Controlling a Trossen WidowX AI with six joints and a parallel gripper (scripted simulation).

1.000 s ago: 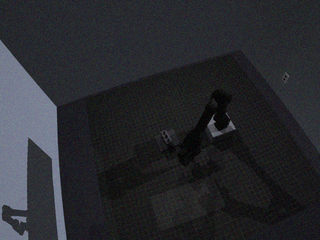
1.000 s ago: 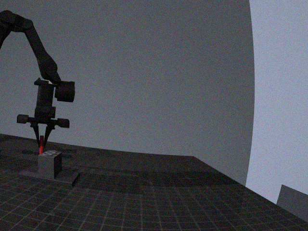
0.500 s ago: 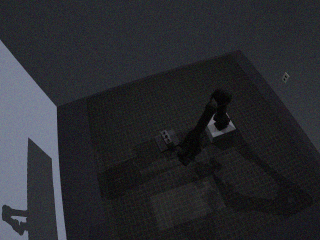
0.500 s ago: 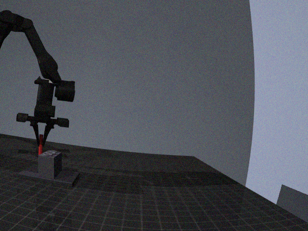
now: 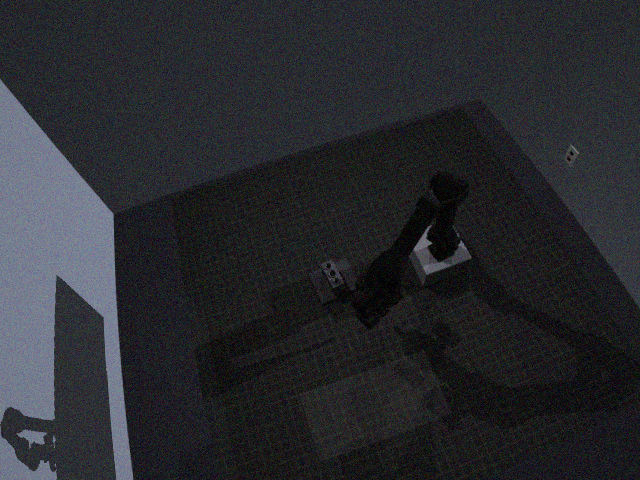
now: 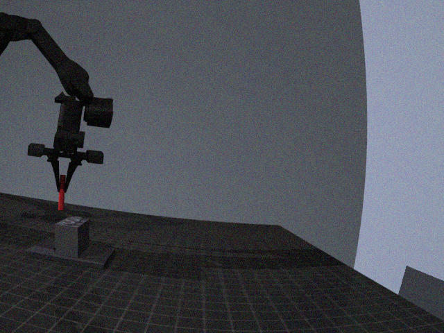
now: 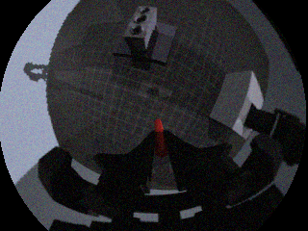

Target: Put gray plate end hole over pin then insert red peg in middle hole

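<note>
The gray plate lies 80 mm ahead of my gripper tip, 200 mm to the right of it and 40 mm below it. From my gripper tip the other things lie so: red peg: right at my gripper tip.
</note>
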